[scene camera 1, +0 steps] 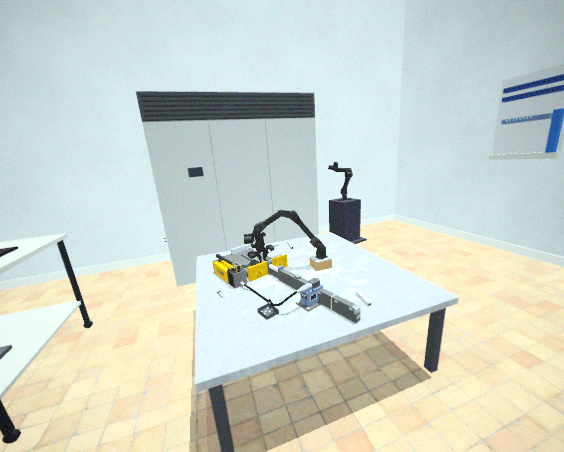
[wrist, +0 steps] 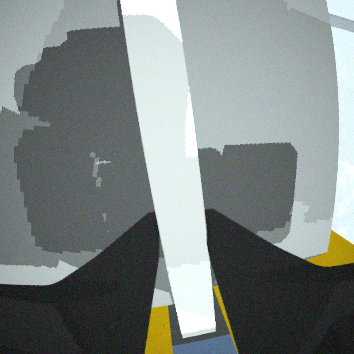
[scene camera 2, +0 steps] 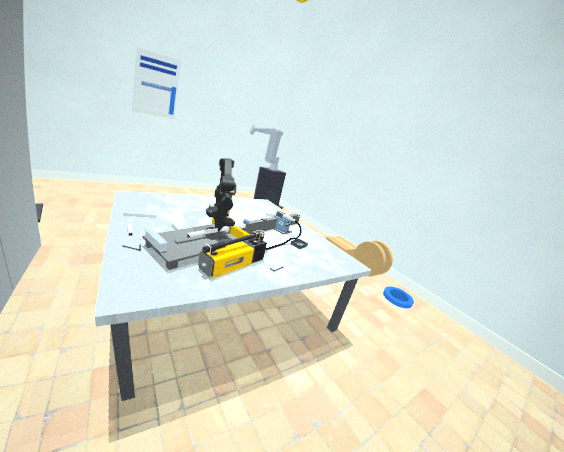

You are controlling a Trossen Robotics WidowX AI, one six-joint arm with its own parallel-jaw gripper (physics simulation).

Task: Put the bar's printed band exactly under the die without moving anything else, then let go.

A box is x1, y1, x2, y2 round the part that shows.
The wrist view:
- my gripper: 180, 219 [0, 208, 353, 353]
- long pale bar: 155, 53 [120, 0, 214, 337], gripped by my gripper
